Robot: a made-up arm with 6 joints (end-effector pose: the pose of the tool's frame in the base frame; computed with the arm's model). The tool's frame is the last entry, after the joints.
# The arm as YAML. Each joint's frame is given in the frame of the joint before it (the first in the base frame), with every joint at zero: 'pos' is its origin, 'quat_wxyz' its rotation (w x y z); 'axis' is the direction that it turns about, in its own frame. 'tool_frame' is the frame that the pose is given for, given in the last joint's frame.
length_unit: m
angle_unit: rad
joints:
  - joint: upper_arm
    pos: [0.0, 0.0, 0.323]
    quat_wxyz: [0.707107, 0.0, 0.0, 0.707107]
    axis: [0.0, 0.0, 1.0]
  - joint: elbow
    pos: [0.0, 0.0, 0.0]
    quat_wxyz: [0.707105, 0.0, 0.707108, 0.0]
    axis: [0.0, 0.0, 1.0]
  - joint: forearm
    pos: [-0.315, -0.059, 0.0]
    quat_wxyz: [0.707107, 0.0, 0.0, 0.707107]
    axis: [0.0, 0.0, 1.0]
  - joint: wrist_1
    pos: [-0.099, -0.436, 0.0]
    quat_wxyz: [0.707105, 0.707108, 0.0, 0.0]
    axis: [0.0, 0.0, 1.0]
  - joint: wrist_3
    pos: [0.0, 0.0, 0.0]
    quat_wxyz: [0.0, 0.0, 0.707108, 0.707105]
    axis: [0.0, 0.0, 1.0]
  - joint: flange
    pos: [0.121, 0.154, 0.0]
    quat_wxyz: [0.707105, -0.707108, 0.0, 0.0]
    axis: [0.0, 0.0, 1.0]
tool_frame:
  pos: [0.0, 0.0, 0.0]
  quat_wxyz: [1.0, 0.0, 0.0, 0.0]
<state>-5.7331 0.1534 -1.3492 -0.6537 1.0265 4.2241</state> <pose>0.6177 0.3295 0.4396 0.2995 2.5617 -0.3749</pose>
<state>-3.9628 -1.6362 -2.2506 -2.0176 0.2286 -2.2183</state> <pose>0.4771 -0.6223 0.7693 0.8635 0.3323 1.2214</pose>
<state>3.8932 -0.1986 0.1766 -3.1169 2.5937 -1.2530</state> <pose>-0.2122 -0.1921 0.2822 -0.3887 -0.5910 2.5374</pose>
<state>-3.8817 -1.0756 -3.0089 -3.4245 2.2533 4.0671</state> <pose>0.5302 -0.5583 0.5465 -2.4559 -1.8724 0.3538</pose>
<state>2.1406 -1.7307 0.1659 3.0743 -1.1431 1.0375</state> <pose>-0.0264 0.0649 0.2379 -1.5988 2.5561 0.6470</pose>
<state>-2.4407 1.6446 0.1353 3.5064 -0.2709 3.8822</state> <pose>0.2046 0.0989 0.4029 0.3368 1.2013 1.5345</pose>
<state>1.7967 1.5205 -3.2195 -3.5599 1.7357 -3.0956</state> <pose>-0.2496 0.7743 0.6015 0.5436 -0.0506 -1.2614</pose>
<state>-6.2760 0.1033 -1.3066 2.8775 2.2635 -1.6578</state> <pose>0.5963 0.0554 0.7442 0.0936 -0.4257 -1.4933</pose>
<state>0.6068 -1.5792 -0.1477 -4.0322 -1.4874 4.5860</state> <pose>0.0802 -0.0991 0.4266 2.3585 -1.0996 1.2311</pose>
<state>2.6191 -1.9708 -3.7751 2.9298 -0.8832 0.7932</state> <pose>0.5559 -0.2727 -0.0762 -1.9456 1.1156 -1.8858</pose>
